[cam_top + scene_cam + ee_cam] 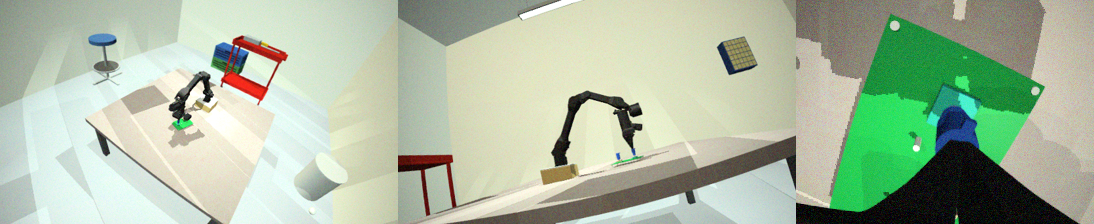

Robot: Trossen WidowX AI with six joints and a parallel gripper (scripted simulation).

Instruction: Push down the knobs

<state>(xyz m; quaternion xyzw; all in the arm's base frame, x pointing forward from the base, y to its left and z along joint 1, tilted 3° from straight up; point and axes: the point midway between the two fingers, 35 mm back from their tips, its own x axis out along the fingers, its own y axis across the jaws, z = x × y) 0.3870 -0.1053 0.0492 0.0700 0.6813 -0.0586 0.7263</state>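
Now: gripper tip 20 mm above the blue knob.
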